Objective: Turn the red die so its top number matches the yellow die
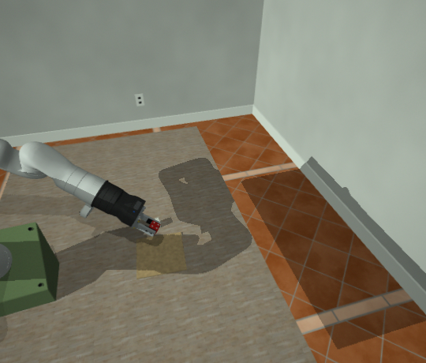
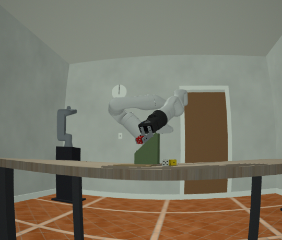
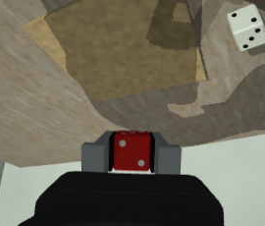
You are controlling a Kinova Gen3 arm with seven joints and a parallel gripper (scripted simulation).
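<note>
The tan mat is 1 cm ahead of my hand, 2 cm to the right of it and 11 cm below it. The rest, counted from my hand: red die 1 cm ahead; white die 1 cm ahead, 10 cm to the left, 9 cm below; yellow die 5 cm behind, 12 cm to the left, 9 cm below.
</note>
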